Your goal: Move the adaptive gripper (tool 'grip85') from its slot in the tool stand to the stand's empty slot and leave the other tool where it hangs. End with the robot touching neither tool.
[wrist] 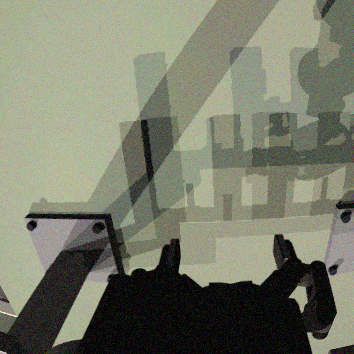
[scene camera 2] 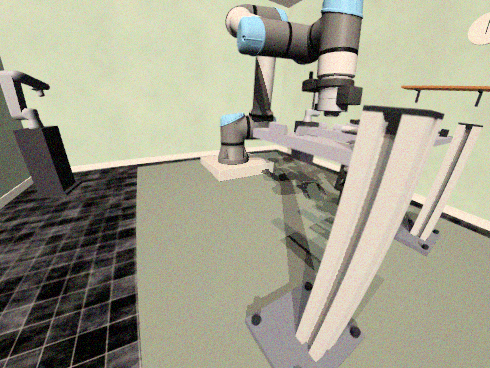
Note:
I see an adaptive gripper and a tool stand.

